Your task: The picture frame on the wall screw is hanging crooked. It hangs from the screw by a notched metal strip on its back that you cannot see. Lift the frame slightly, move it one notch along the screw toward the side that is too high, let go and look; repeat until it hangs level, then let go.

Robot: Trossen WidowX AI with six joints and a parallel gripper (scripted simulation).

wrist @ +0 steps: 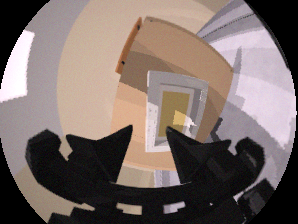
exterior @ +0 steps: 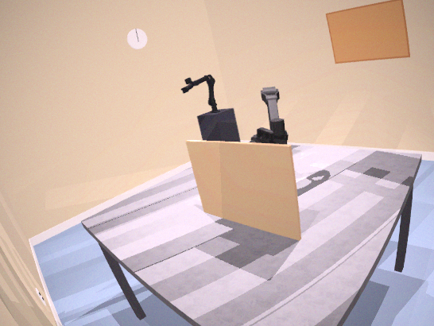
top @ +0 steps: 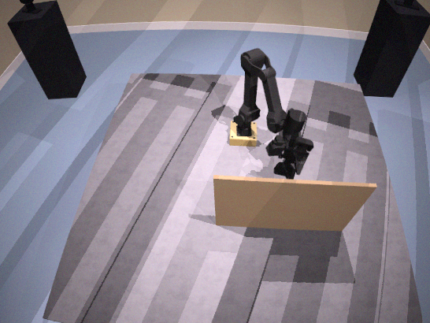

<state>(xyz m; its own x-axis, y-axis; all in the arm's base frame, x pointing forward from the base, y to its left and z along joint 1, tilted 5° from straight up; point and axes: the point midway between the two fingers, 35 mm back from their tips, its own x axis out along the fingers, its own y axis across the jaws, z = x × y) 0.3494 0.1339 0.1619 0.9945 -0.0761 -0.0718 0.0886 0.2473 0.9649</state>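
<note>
My gripper tip is 50 mm short of the picture frame, 20 mm to the left of it and 60 mm above it. From my gripper tip the other things lie so: tan wall panel: 60 mm ahead, 10 mm to the right, 70 mm below.
</note>
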